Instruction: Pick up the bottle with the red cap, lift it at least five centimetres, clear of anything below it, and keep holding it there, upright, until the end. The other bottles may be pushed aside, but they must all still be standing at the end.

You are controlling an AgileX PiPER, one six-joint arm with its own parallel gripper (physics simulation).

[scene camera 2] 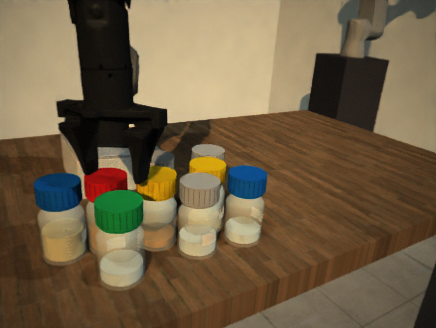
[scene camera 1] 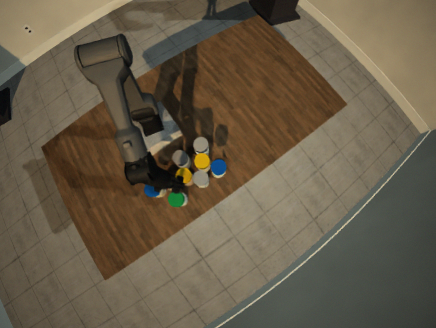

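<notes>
The bottle with the red cap (scene camera 2: 106,184) stands upright on the wooden table top in scene camera 2, its lower part mostly hidden behind the green-capped bottle (scene camera 2: 119,212) (scene camera 1: 176,199). In scene camera 1 its cap is hidden under the gripper. My gripper (scene camera 2: 115,177) (scene camera 1: 176,184) is open and points down, its fingertips at about the height of the caps. One fingertip is at the left rim of the red cap, the other between the red cap and the near yellow-capped bottle (scene camera 2: 158,184) (scene camera 1: 184,175). A blue-capped bottle (scene camera 2: 58,192) (scene camera 1: 151,191) stands left of the red-capped one.
A near grey-capped bottle (scene camera 2: 199,190) (scene camera 1: 201,178), another blue-capped bottle (scene camera 2: 247,182) (scene camera 1: 218,167) and another yellow-capped bottle (scene camera 2: 207,169) (scene camera 1: 202,161) stand to the right. Two more grey-capped bottles (scene camera 1: 181,158) (scene camera 1: 201,145) stand behind. All visible bottles are upright on the table (scene camera 1: 280,100) (scene camera 2: 325,170).
</notes>
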